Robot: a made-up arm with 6 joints.
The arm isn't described. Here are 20 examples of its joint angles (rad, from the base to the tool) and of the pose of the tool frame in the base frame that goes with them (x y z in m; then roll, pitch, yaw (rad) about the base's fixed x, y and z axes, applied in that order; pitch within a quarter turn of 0, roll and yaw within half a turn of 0).
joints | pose
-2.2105 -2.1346 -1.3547 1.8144 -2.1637 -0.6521 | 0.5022 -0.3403 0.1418 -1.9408 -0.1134 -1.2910
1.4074 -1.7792 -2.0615 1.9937 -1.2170 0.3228 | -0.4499 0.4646 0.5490 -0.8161 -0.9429 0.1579
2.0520 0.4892 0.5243 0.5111 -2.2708 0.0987 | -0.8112 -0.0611 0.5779 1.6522 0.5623 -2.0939
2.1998 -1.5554 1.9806 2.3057 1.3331 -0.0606 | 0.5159 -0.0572 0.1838 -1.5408 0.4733 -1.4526
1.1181 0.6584 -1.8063 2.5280 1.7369 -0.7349 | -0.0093 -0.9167 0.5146 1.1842 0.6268 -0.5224
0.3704 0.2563 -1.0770 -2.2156 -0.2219 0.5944 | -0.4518 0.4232 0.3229 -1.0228 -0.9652 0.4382
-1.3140 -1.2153 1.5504 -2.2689 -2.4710 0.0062 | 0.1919 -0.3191 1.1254 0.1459 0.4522 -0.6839
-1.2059 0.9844 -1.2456 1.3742 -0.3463 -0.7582 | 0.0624 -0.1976 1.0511 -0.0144 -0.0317 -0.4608
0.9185 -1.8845 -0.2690 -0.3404 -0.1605 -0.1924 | -0.8037 -0.5910 0.5120 1.9248 -0.1639 -1.2103
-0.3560 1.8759 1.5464 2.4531 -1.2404 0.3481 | 0.4220 0.1012 0.5243 -0.1208 -1.1815 -2.0637
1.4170 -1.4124 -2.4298 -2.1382 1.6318 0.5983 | 0.0829 -0.7124 0.1646 -1.3557 -0.4917 -2.6742
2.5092 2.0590 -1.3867 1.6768 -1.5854 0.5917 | 0.3992 0.0003 0.1411 2.4728 -0.1554 2.0303
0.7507 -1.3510 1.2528 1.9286 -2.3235 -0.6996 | -0.3211 -0.8463 0.2019 1.9114 0.6641 -0.4106
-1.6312 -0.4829 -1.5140 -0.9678 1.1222 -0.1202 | -0.5804 0.4471 0.5878 -1.0012 -0.2812 0.6083
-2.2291 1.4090 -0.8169 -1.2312 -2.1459 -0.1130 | -0.1343 -0.4634 1.0840 0.0078 -0.3536 3.0371
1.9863 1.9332 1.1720 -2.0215 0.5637 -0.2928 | -0.1139 0.4009 0.7499 -0.5348 0.1741 0.3078
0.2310 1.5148 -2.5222 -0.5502 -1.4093 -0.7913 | -0.1057 0.4231 -0.0672 2.8665 -0.4202 1.8373
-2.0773 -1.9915 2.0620 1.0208 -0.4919 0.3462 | 0.3735 -0.1561 0.9145 0.2861 -0.8243 -2.7186
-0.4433 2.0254 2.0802 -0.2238 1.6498 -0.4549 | -0.5959 -0.7216 0.7362 0.3545 0.7088 -2.1621
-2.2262 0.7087 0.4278 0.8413 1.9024 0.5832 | -0.2370 -0.3344 -0.2900 -2.5384 -0.0141 1.7232
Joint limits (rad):
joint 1: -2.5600..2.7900
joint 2: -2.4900..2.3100
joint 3: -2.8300..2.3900
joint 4: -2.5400..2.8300
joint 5: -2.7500..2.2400
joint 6: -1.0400..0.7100
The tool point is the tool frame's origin. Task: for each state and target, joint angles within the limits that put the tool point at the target. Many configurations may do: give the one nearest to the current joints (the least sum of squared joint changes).
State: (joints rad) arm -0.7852 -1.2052 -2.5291 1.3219 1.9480 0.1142
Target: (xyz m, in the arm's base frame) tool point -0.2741 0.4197 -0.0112
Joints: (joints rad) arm -1.0095 -0.7312 -2.7265 0.5018 2.1974 -0.1146
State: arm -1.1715 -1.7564 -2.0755 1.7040 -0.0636 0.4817
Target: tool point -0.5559 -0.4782 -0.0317
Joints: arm -1.2493 -1.6737 -2.0568 1.5865 -0.1140 0.4997
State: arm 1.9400 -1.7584 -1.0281 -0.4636 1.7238 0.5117
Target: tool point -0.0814 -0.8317 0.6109
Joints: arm 1.9339 -1.6207 -1.3135 -0.4534 1.8348 0.7035
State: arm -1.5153 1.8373 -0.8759 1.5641 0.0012 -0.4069
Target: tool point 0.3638 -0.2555 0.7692
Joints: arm -1.4093 1.3544 -0.9732 2.0424 0.0752 0.0803
